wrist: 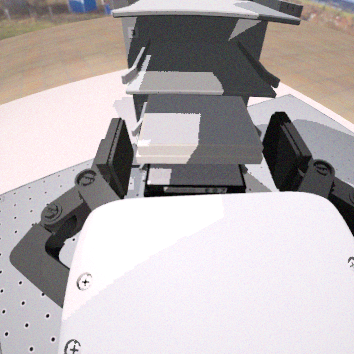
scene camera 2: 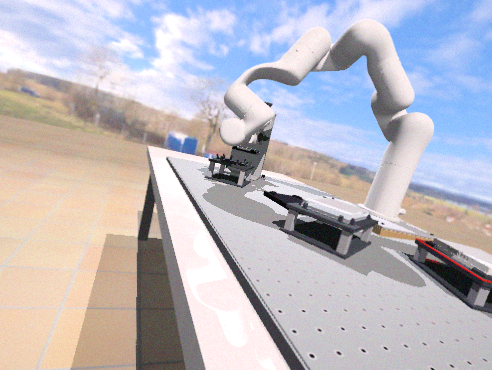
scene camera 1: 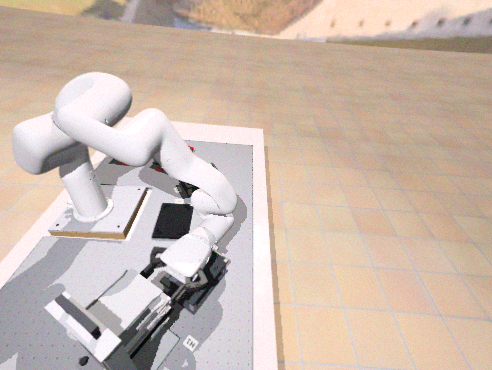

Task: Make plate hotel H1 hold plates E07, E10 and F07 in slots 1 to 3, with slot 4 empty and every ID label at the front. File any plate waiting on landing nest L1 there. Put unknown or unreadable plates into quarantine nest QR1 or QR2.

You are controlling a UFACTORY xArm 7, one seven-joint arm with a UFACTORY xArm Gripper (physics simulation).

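Places are measured from the arm's base along level axes (x back, y right, z up), in millimetres.
Pixels of known places: gripper, between the fingertips: (wrist: pixel 197 131); arm's base, origin of its link: (scene camera 2: pixel 377 214) (scene camera 1: pixel 94 209).
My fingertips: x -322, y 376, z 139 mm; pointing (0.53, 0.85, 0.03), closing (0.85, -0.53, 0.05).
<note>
Ahead of a thing's pixels: the offset from my fingertips to its top centre. "spot": to the spot under its first point.
Plate hotel H1 (scene camera 1: pixel 107 310) (scene camera 2: pixel 265 150) (wrist: pixel 195 45) stands upright at the table's end. In the wrist view, a light grey plate @[dx +31, dy +44, dz -5 mm] (wrist: pixel 200 131) lies flat in it, below a bare shelf @[dx +37, dy +53, dz +23 mm] (wrist: pixel 175 83) beside a small mark that looks like 3. A dark plate @[dx +31, dy +44, dz -48 mm] (wrist: pixel 200 175) lies under the light one; its front label is mostly hidden and unreadable. My gripper (scene camera 1: pixel 162 284) (wrist: pixel 197 131) is open, its fingers on both sides of the light plate with gaps, holding nothing. In scene camera 2, the arm hides its fingers. No ID shows on the light plate's front.
A dark nest (scene camera 1: pixel 220 270) (scene camera 2: pixel 225 171) stands beside the hotel. Another raised nest @[dx -42, dy -571, dz -99 mm] (scene camera 2: pixel 344 245) bears a light plate @[dx -40, dy -572, dz -94 mm] (scene camera 2: pixel 330 210). A red-edged nest @[spot: dx +23, dy -788, dz -141 mm] (scene camera 2: pixel 477 295) stands at the right in scene camera 2. A black pad @[spot: dx +39, dy -336, dz -147 mm] (scene camera 1: pixel 172 221) lies near the arm's base (scene camera 1: pixel 120 200).
</note>
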